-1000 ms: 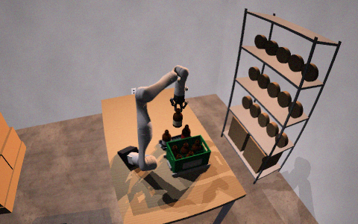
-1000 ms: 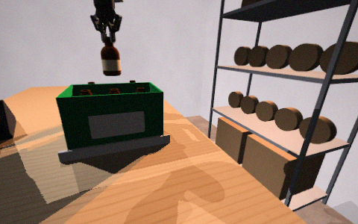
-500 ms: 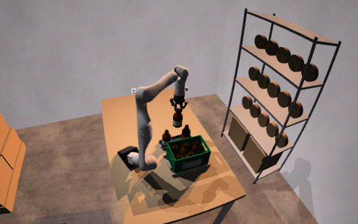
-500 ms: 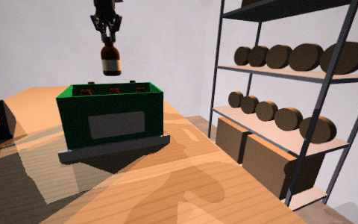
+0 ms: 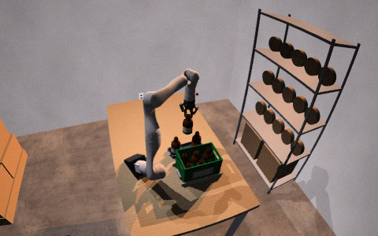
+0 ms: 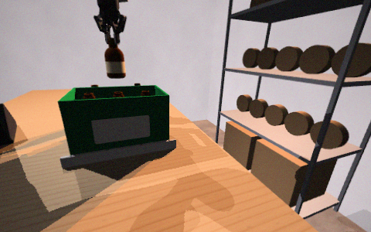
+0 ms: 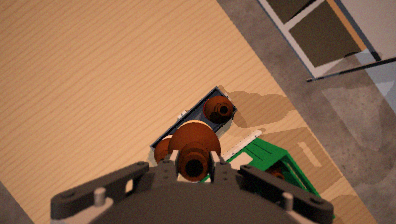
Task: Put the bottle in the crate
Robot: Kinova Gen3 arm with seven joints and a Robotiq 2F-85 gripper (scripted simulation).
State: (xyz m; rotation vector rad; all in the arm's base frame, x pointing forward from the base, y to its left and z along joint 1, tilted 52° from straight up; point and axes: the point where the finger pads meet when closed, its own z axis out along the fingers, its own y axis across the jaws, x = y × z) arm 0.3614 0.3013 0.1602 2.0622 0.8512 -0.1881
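Right now my hand is 70 mm above the brown bottle. Round my hand: green crate 250 mm below, 230 mm to the right, 40 mm behind; dark tray 330 mm below.
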